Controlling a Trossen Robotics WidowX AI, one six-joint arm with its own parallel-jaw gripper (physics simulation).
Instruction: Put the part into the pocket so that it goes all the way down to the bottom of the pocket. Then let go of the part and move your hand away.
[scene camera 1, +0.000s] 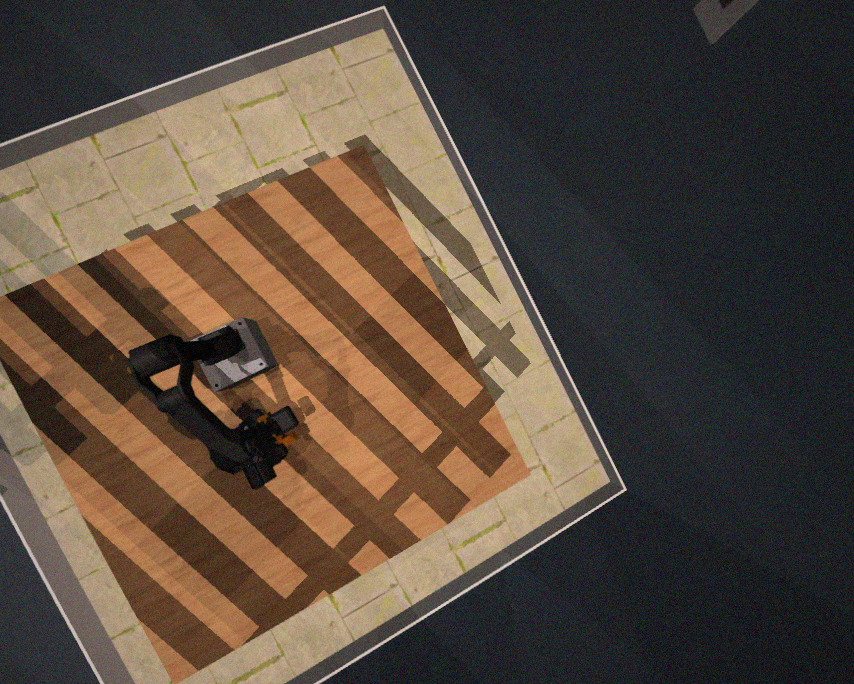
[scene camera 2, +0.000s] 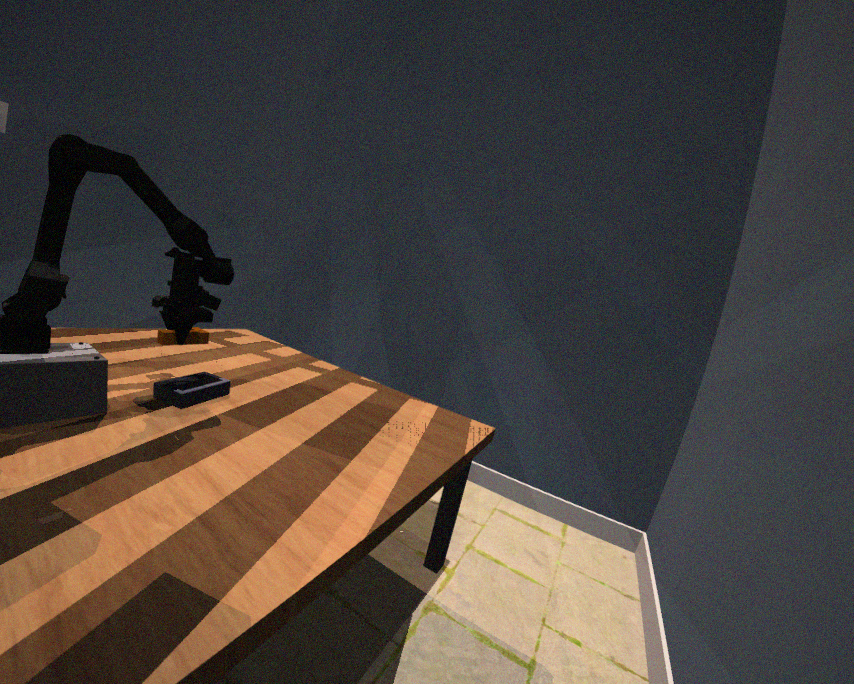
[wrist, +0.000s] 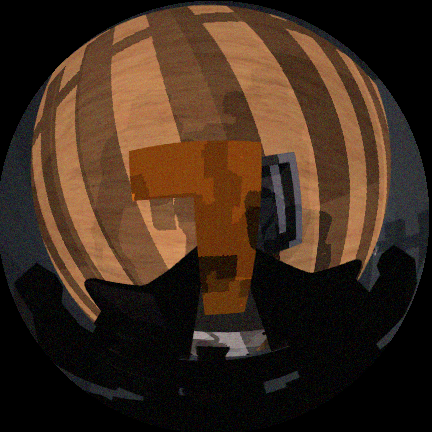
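Pixels of known places: gripper, fingertip midpoint: (scene camera 1: 272, 425) (scene camera 2: 177, 343) (wrist: 221, 249); arm's base, origin of the base link: (scene camera 1: 230, 342) (scene camera 2: 23, 349) (wrist: 211, 350).
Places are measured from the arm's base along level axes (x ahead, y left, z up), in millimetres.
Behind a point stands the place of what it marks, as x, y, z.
The part is an orange L-shaped piece (scene camera 1: 285, 440) {324, 38, 35} (scene camera 2: 168, 337) {246, -7, 24} (wrist: 225, 175) {327, 17, 35}. My gripper (scene camera 2: 183, 336) {272, 11, 5} (wrist: 221, 249) {272, 11, 5} is shut on one leg of it, and the other leg sticks out to the left in the wrist view. The pocket is in a small dark blue-grey block (scene camera 1: 294, 417) (scene camera 2: 206, 394) {300, -108, -87} (wrist: 298, 200) {305, -101, -69} on the table. The part is outside the pocket, off to one side of the block. In the wrist view the part hides the block's left side. In scene camera 1 the arm hides much of the gripper. The part's exact height above the table is hard to tell.
The arm stands on a grey box (scene camera 1: 245, 371) {94, 5, -1} (scene camera 2: 53, 390) {34, -99, -47} on the wooden table (scene camera 1: 399, 313) {110, 498, -104} (scene camera 2: 299, 491) {275, -502, -104}. In scene camera 2 this box is left of the pocket block. Dark striped shadows cross the table top. The table's edge runs along the right in scene camera 2.
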